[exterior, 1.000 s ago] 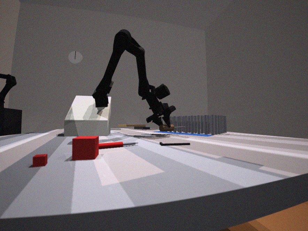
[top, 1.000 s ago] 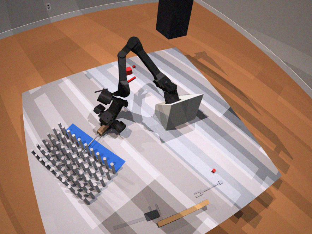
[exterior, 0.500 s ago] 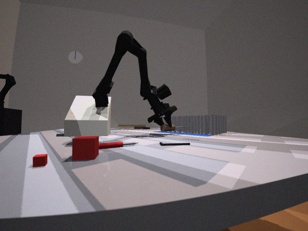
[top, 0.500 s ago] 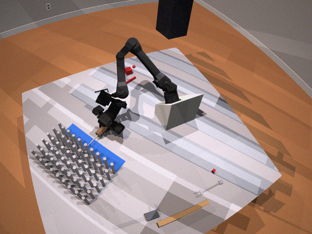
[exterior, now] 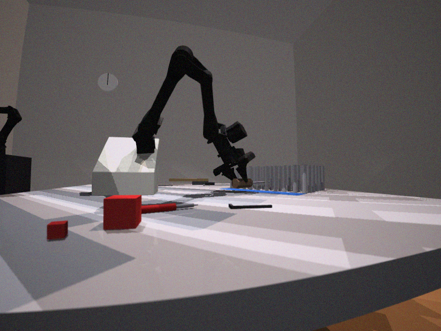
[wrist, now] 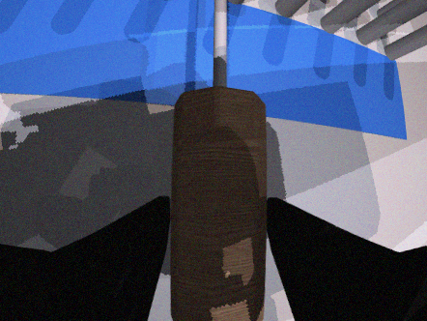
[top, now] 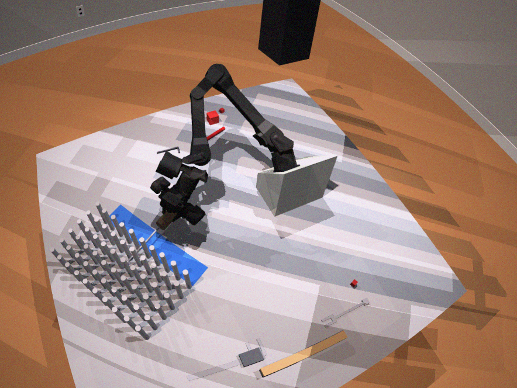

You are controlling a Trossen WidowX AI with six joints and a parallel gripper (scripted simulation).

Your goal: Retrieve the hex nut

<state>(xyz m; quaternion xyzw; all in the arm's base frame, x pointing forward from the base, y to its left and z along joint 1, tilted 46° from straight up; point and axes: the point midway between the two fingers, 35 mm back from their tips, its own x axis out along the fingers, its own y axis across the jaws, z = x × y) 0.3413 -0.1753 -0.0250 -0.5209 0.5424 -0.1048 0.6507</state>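
The blue taped strip is 80 mm ahead of my gripper tip, 40 mm to the left of it and 40 mm below it. Also, from my gripper tip: red-handled screwdriver 290 mm behind, 280 mm to the right, 30 mm below; then black bar 150 mm behind, 300 mm to the right, 30 mm below; then hook tool 90 mm ahead, 40 mm to the left.
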